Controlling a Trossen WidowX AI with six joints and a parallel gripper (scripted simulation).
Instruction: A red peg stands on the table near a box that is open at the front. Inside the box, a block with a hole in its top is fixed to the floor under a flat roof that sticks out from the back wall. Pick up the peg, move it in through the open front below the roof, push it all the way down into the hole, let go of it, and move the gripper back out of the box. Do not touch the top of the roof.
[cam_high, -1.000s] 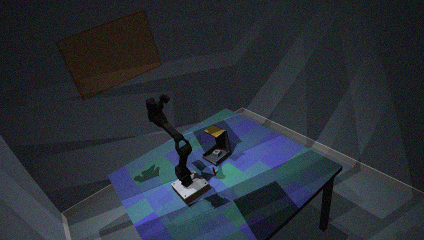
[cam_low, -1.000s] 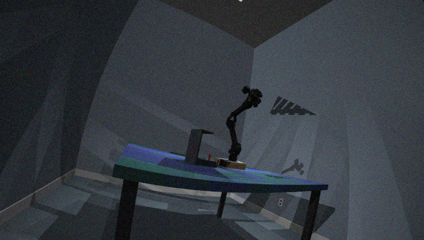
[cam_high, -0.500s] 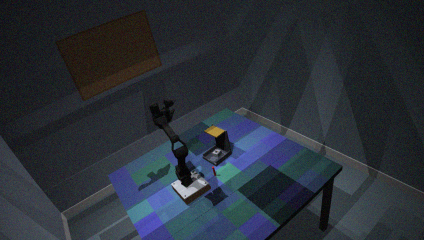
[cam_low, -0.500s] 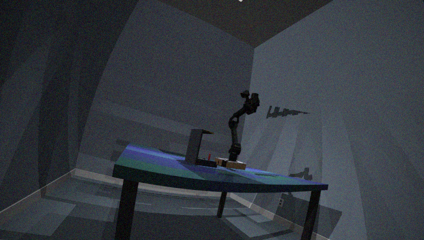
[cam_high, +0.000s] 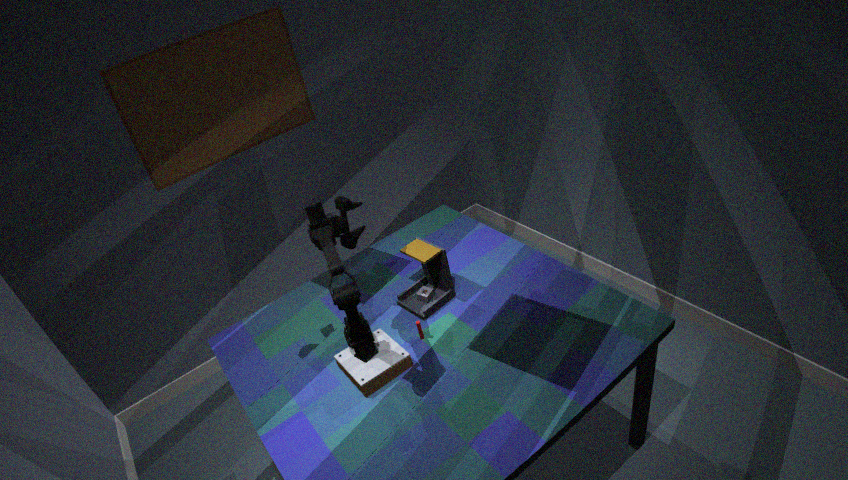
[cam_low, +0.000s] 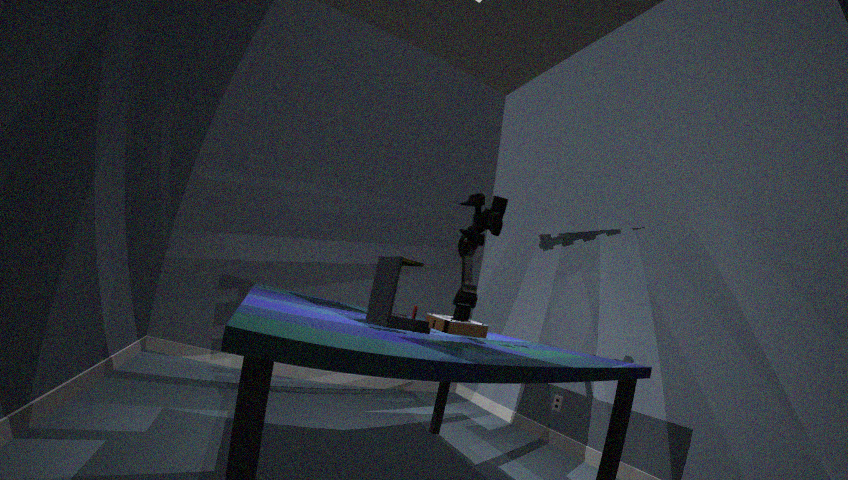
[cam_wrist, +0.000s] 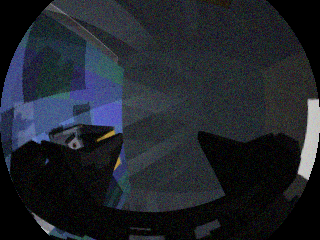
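The red peg lies 37 cm below my gripper tip, 26 cm to the right of it and 9 cm behind it. From my gripper tip the other things lie so: orange roof 19 cm below, 14 cm to the right, 10 cm ahead.
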